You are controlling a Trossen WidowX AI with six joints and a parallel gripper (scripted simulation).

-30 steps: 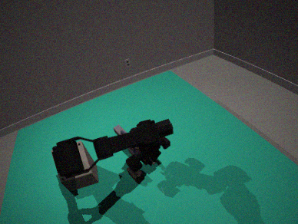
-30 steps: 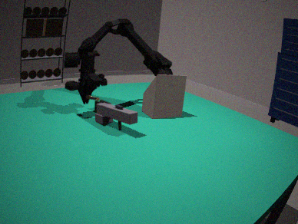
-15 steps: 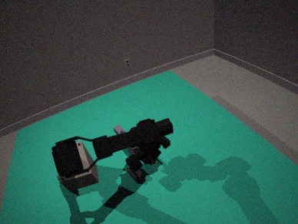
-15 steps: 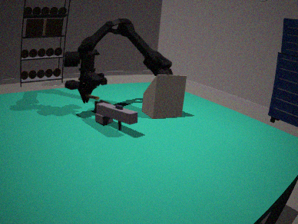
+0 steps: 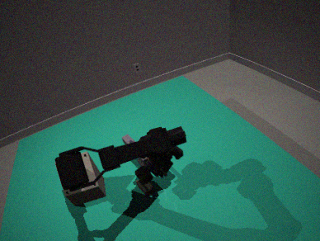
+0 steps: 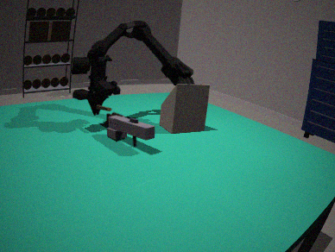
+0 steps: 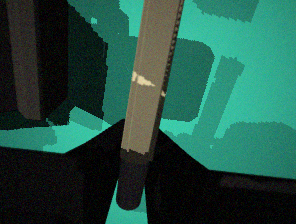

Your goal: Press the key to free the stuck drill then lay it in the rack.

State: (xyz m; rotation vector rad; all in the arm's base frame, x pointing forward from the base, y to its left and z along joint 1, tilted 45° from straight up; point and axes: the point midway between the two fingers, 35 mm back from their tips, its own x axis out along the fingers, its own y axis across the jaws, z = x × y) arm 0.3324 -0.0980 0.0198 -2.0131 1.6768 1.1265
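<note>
Now: gripper tip 4 cm to the right of the drill, 4 cm below it and 1 cm past it. From my gripper tip the other things lie so: grey housing: 18 cm to the left, 7 cm behind; then dark brown block: 8 cm behind, 3 cm below; then small dark key: 20 cm to the left, 8 cm behind, 1 cm above.
</note>
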